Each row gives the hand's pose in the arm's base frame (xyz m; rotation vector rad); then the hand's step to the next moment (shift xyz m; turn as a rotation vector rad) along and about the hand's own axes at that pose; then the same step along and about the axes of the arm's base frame.
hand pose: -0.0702 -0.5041 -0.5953 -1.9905 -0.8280 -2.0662
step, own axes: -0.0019 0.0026 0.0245 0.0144 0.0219 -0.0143
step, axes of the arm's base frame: 0.0228 0.0092 -0.0020 -0.0036 -0.0215 0.0204
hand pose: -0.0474 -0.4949 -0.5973 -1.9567 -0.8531 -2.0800
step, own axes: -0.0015 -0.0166 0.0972 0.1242 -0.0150 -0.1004
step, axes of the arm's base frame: 0.0762 0.0621 -0.0081 -0.1103 -0.0056 0.1163
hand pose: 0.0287 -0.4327 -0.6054 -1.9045 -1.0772 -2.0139
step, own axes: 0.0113 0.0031 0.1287 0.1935 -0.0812 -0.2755
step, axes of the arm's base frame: 0.1029 0.0781 0.0019 -0.3004 -0.0375 0.1682
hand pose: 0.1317 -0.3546 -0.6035 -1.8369 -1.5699 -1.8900
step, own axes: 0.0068 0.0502 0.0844 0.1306 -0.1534 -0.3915
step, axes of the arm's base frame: 0.0901 0.0369 0.0145 -0.4113 -0.1171 0.1050
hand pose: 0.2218 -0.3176 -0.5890 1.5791 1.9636 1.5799
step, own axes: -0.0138 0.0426 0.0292 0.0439 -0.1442 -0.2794
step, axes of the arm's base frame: 0.0513 0.0018 0.0148 -0.2936 -0.1181 0.0255
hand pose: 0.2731 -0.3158 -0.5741 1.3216 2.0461 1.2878
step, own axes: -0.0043 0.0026 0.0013 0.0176 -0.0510 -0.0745
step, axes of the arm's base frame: 0.0043 -0.0027 0.0009 -0.0875 -0.0281 -0.0030
